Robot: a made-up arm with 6 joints. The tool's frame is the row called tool. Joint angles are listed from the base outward. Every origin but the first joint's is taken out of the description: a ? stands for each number. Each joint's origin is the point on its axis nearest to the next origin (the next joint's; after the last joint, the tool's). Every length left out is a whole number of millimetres.
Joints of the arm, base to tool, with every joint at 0 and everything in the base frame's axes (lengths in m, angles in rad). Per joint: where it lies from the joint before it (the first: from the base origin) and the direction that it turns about. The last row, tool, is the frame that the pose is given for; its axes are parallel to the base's.
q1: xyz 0.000 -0.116 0.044 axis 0 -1 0
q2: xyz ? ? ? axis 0 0 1
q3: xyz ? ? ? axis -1 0 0
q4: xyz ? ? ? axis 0 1 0
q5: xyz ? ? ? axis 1 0 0
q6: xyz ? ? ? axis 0 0 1
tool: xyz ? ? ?
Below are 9 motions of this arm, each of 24 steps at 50 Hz.
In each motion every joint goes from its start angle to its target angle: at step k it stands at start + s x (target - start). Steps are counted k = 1, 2, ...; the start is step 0. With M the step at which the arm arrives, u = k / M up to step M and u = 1 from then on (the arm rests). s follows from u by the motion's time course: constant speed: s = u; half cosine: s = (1 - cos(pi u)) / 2; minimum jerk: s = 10 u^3 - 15 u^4 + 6 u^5.
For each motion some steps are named. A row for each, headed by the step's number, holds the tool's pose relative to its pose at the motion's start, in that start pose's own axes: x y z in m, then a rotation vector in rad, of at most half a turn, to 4 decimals.
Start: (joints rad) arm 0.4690 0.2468 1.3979 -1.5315 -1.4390 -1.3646
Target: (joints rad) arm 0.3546 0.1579 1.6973 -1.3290 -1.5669 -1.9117
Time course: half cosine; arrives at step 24
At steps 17, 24:
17: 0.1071 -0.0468 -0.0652 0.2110 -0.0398 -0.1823
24: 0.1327 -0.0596 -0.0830 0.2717 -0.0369 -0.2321

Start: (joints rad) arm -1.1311 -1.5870 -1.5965 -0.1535 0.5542 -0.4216
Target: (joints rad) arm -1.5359 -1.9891 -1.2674 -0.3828 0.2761 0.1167
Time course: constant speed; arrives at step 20
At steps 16, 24:
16: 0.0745 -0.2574 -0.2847 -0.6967 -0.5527 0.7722
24: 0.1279 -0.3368 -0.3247 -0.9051 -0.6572 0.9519

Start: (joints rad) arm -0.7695 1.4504 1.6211 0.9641 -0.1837 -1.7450
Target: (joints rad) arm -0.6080 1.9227 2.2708 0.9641 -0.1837 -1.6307
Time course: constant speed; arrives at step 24
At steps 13, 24:
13: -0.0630 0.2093 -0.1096 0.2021 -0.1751 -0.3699
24: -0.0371 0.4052 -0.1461 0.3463 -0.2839 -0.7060

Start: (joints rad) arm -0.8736 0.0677 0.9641 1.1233 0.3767 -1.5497
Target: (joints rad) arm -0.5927 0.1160 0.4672 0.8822 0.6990 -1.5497
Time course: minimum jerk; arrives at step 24
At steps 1, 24:
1: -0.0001 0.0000 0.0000 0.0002 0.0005 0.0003
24: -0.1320 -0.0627 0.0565 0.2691 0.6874 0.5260

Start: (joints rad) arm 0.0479 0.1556 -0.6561 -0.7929 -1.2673 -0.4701
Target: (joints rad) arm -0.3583 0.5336 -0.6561 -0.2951 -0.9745 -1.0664
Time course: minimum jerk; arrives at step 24
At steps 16, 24:
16: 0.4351 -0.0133 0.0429 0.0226 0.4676 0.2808
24: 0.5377 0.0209 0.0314 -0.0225 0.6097 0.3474

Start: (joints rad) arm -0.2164 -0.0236 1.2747 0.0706 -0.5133 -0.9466
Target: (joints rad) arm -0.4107 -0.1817 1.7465 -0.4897 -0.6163 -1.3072
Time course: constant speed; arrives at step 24
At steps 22, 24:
22: -0.0924 -0.1545 -0.1995 0.1583 -0.6421 -0.2916
24: -0.0956 -0.1758 -0.2207 0.1943 -0.6963 -0.3060

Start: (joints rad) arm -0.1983 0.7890 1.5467 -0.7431 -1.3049 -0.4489
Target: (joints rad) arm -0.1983 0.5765 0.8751 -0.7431 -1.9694 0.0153
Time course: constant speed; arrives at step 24
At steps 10, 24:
10: 0.2041 -0.0561 0.0430 -0.1473 0.1692 0.2540
24: 0.5124 -0.0938 0.0153 -0.3133 0.4429 0.6874

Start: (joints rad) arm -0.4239 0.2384 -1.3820 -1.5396 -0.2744 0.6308
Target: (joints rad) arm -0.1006 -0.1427 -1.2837 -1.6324 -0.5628 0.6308
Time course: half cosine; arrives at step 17
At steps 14, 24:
14: -0.2988 0.0384 -0.1924 -0.3317 -0.3721 -0.0992
24: -0.3160 0.0433 -0.2137 -0.3562 -0.3998 -0.1183

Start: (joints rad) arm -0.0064 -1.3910 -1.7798 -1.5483 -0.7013 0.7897
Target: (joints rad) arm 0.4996 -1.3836 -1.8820 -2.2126 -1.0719 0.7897
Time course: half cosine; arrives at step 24
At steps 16, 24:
16: 0.1469 -0.0375 -0.0243 -0.1945 0.2372 -0.6558
24: 0.2134 -0.0672 -0.0478 -0.2554 0.3774 -0.8663

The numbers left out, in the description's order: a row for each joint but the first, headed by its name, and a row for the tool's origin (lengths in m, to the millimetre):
q2: -0.259 0.000 -0.166
q3: -0.305 0.061 0.000
q4: 0.000 0.643 -0.083
q5: -0.109 0.000 0.112
q6: 0.000 -0.220 0.047
tool: -0.026 0.103 0.000

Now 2 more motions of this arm.
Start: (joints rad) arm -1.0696 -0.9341 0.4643 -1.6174 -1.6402 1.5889
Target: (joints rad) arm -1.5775 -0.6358 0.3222 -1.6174 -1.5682 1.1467
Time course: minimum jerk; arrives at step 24
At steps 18, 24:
18: -0.2247 -0.1248 -0.4568 -0.1107 -0.4657 -0.2056
24: -0.2405 -0.1583 -0.5068 -0.1068 -0.5199 -0.2176

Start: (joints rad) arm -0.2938 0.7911 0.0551 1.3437 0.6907 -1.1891
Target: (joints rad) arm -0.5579 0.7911 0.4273 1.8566 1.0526 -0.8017
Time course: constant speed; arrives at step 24
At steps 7, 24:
7: -0.0084 -0.0140 -0.0230 -0.0648 0.1309 -0.0634
24: -0.0243 -0.0599 -0.0639 -0.0856 0.4155 -0.2716

